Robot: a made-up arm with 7 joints. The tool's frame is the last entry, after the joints. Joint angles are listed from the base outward. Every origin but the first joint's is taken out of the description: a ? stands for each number. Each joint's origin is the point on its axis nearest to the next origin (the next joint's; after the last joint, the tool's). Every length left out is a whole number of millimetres.
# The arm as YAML. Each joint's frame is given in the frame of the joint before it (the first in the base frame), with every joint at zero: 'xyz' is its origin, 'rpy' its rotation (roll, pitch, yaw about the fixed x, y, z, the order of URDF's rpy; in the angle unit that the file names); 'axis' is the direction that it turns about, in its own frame. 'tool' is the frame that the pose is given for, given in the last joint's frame.
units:
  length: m
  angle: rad
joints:
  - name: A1
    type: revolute
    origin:
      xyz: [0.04, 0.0, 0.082]
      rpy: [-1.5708, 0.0, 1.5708]
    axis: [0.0, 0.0, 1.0]
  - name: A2
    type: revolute
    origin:
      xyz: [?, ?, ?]
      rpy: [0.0, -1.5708, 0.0]
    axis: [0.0, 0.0, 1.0]
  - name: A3
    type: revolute
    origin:
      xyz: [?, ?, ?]
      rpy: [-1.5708, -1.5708, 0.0]
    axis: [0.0, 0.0, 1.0]
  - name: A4
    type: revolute
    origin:
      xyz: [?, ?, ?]
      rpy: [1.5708, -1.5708, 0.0]
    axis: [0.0, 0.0, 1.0]
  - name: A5
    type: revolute
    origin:
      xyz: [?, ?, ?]
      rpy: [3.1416, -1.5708, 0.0]
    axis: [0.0, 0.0, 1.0]
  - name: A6
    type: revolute
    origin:
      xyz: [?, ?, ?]
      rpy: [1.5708, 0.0, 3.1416]
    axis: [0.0, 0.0, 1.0]
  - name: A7
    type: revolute
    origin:
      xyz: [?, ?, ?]
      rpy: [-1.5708, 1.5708, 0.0]
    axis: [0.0, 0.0, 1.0]
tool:
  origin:
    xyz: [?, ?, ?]
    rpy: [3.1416, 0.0, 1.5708]
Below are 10 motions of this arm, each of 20 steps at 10 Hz.
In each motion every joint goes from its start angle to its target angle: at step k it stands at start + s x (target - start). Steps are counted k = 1, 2, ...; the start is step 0. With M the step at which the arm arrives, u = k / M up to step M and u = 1 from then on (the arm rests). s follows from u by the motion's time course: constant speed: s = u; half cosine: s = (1 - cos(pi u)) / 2; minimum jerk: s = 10 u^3 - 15 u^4 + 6 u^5.
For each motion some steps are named. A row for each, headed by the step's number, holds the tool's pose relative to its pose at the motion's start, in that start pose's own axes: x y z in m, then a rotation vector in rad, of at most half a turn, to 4 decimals.
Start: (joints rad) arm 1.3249 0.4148 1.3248 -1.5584 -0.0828 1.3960 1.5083
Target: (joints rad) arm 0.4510 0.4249 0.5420 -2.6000 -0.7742 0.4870 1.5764
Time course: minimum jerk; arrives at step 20
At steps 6, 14, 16, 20:
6: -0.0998 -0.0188 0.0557 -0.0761 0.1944 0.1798
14: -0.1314 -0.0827 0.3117 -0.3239 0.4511 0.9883
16: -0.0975 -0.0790 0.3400 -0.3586 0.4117 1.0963
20: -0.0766 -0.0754 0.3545 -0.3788 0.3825 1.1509

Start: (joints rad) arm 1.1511 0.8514 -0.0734 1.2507 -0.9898 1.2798 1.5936
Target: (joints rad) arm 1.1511 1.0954 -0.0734 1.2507 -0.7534 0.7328 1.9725
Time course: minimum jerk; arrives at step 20
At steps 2, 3, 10, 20:
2: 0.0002 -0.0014 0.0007 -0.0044 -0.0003 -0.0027
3: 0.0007 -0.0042 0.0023 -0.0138 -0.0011 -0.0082
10: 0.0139 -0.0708 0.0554 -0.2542 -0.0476 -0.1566
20: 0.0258 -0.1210 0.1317 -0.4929 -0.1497 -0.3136

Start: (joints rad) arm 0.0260 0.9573 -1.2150 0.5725 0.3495 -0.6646 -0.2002
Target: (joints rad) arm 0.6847 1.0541 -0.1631 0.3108 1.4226 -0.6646 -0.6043
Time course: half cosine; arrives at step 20
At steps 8, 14, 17, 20:
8: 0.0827 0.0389 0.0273 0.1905 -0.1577 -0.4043
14: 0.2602 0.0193 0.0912 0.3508 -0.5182 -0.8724
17: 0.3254 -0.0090 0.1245 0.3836 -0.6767 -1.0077
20: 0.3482 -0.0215 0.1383 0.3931 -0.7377 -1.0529

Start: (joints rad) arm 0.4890 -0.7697 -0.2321 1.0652 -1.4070 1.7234 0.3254
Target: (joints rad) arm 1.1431 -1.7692 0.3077 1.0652 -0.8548 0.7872 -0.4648
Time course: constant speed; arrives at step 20
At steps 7, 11, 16, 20:
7: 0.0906 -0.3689 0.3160 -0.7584 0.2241 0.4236
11: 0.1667 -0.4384 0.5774 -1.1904 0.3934 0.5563
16: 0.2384 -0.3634 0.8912 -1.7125 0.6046 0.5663
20: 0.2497 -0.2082 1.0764 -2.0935 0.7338 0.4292

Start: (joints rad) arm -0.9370 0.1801 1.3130 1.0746 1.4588 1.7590 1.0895
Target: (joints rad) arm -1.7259 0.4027 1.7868 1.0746 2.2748 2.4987 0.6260
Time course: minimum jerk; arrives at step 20
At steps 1, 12, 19, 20:
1: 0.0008 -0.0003 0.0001 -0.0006 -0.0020 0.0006
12: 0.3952 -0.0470 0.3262 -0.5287 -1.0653 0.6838
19: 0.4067 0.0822 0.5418 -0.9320 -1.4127 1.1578
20: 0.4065 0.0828 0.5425 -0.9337 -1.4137 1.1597

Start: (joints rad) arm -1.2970 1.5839 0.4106 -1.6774 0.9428 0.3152 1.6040
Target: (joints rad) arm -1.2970 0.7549 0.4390 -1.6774 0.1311 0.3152 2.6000
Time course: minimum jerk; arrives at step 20
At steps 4, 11, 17, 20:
4: -0.0013 -0.0025 -0.0025 0.0159 0.0204 0.0316
11: -0.0156 -0.0515 -0.0227 0.0950 0.1944 0.3363
17: -0.0053 -0.1142 -0.0412 0.0932 0.2714 0.5648
20: -0.0033 -0.1191 -0.0428 0.0920 0.2747 0.5811

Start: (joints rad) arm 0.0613 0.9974 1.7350 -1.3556 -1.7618 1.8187 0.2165
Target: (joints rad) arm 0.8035 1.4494 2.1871 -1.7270 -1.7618 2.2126 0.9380
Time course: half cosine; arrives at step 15
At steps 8, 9, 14, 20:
8: 0.2493 0.0724 0.0262 0.0826 -0.2600 -0.2293
9: 0.2835 0.1044 0.0308 0.1243 -0.2937 -0.2736
14: 0.3563 0.2370 0.0417 0.2981 -0.3493 -0.4237
20: 0.3576 0.2419 0.0420 0.3044 -0.3495 -0.4287

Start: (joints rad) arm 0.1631 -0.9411 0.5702 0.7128 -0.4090 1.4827 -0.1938
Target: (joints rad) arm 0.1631 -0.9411 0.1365 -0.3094 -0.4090 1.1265 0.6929
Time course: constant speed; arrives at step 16
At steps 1, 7, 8, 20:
1: -0.0332 0.0136 0.0144 0.0261 0.0598 -0.0017
7: -0.2057 0.0497 0.1299 0.1046 0.4107 0.0158
8: -0.2285 0.0482 0.1519 0.1048 0.4650 0.0243
20: -0.3326 -0.0231 0.3191 -0.0069 0.7977 0.1541

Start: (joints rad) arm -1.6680 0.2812 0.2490 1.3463 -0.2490 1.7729 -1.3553
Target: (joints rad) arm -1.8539 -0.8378 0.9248 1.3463 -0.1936 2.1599 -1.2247
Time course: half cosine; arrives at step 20
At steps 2, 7, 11, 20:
2: -0.0213 -0.0154 -0.0039 -0.0257 0.0255 0.0087
7: -0.2310 -0.1847 0.0111 -0.2740 0.2671 0.1329
11: -0.4274 -0.4105 0.1439 -0.5310 0.5121 0.3726
20: -0.5027 -0.7099 0.4160 -0.7463 0.7260 0.8390

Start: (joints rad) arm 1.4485 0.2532 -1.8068 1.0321 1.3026 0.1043 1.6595
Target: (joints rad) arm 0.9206 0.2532 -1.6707 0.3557 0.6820 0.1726 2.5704
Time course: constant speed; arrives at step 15
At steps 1, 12, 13, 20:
1: -0.0148 0.0269 -0.0103 0.0615 0.0302 -0.0029
12: -0.2427 0.2872 0.0163 0.6459 0.4985 -0.1042
13: -0.2653 0.3046 0.0308 0.6888 0.5511 -0.1183
20: -0.3094 0.3352 0.0647 0.7690 0.6597 -0.1481

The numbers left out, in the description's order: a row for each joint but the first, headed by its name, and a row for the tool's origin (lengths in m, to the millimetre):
A2: -0.11 -0.058 0.0
A3: -0.011 0.196 0.0
A4: -0.251 -0.099 0.0
A5: -0.075 0.145 0.0
A6: 0.196 0.098 0.0
A7: 0.207 0.337 0.0
tool: 0.014 0.032 0.0

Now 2 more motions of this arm.
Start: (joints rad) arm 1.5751 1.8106 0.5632 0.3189 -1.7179 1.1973 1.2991
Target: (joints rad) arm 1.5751 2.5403 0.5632 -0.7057 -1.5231 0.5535 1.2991
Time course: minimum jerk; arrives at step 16
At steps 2, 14, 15, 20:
2: 0.0016 -0.0076 0.0015 -0.0218 0.0030 0.0073
14: 0.2769 -0.1468 0.4208 -1.3573 -0.2665 0.2684
15: 0.2800 -0.1430 0.4295 -1.3755 -0.2762 0.2672
20: 0.2804 -0.1423 0.4309 -1.3784 -0.2778 0.2670

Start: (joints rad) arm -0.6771 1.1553 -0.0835 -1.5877 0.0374 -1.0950 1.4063
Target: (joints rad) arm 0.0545 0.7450 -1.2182 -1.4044 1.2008 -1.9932 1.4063
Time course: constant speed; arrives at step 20
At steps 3, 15, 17, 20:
3: -0.0343 -0.0549 -0.1028 0.1495 0.0830 -0.0195
15: 0.0954 0.0081 -0.5756 0.5204 0.2330 0.5077
17: 0.1680 0.0591 -0.6293 0.5189 0.1887 0.6527
20: 0.3004 0.1513 -0.6747 0.4726 0.0756 0.8705

